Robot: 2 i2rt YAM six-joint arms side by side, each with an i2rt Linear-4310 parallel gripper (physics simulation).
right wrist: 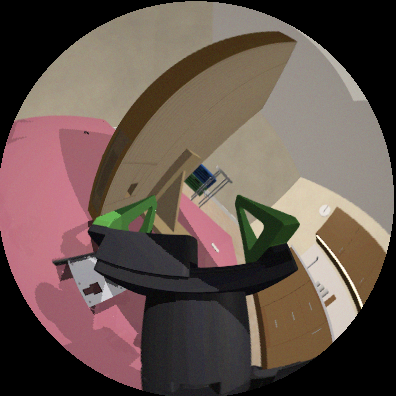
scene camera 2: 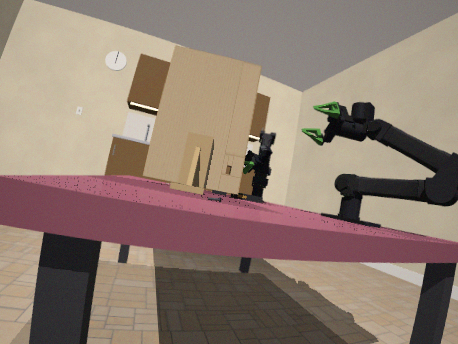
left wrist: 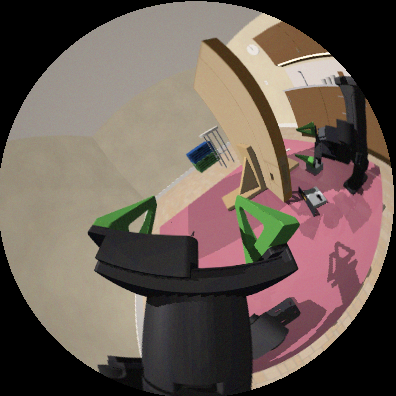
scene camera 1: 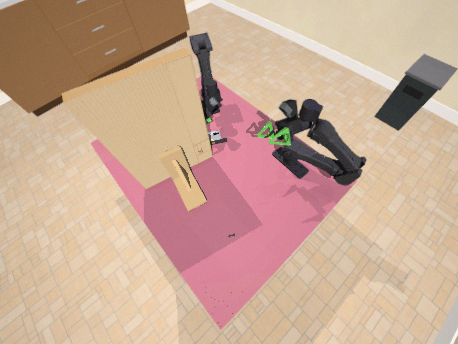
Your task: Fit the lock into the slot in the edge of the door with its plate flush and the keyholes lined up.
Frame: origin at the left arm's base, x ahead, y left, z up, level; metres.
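Seen in the pictures: left gripper, fingertip midpoint: (scene camera 2: 307, 119) (left wrist: 195, 199) (scene camera 1: 262, 139); right gripper, fingertip midpoint: (right wrist: 195, 198) (left wrist: 295, 141); left arm's base at its link origin: (scene camera 2: 347, 221) (left wrist: 260, 325) (scene camera 1: 289, 162).
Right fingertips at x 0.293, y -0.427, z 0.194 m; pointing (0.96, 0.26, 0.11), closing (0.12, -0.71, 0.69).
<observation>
Pixels of each thing's top centre, then the offset from my right fingertips to it. "pt": a spot on its surface instead. Level surfaces: height alone.
- door at its top centre: (scene camera 1: 128, 72) (right wrist: 270, 78) (left wrist: 200, 68) (scene camera 2: 218, 57) dx +0.176, dy +0.083, dz +0.387 m
- dark slot at a spot on its surface: (right wrist: 110, 155) pt dx -0.004, dy +0.124, dz -0.038 m
- keyhole at a spot on its surface: (right wrist: 132, 189) (scene camera 2: 224, 171) pt dx +0.050, dy +0.085, dz -0.091 m
- grey case at its top centre: (right wrist: 95, 275) (left wrist: 313, 193) (scene camera 2: 247, 194) (scene camera 1: 213, 135) dx -0.090, dy +0.035, dz -0.168 m
- small dark piece at its top centre: (scene camera 2: 214, 196) (scene camera 1: 231, 235) (right wrist: 86, 130) dx +0.182, dy +0.520, dz -0.184 m
- pink tabletop at its surface level: dz -0.194 m
The door (scene camera 1: 135, 110) (scene camera 2: 200, 100) (left wrist: 220, 90) (right wrist: 220, 95) stands upright, with a dark slot (right wrist: 110, 155) in its narrow edge and a keyhole (scene camera 1: 200, 150) (scene camera 2: 228, 170) (left wrist: 272, 176) (right wrist: 132, 189) in its face. The lock, a grey case (scene camera 1: 215, 135) (left wrist: 316, 196) (right wrist: 85, 281) with a black plate, lies on the pink surface beside the door's edge, apart from the door. My left gripper (scene camera 1: 265, 138) (scene camera 2: 309, 119) (left wrist: 195, 199) is open and empty, raised away from door and lock. My right gripper (left wrist: 295, 141) (right wrist: 195, 198) is open and empty, above the surface near the lock; the door partly hides it in scene camera 1.
A wooden bracket (scene camera 1: 197, 198) (scene camera 2: 206, 150) (left wrist: 254, 189) supports the door. A small dark piece (scene camera 1: 231, 235) (scene camera 2: 214, 199) (right wrist: 86, 132) lies on the pink tabletop (scene camera 1: 220, 300). Brown cabinets (scene camera 1: 110, 30) stand behind. A dark bin (scene camera 1: 405, 102) stands at the right.
</observation>
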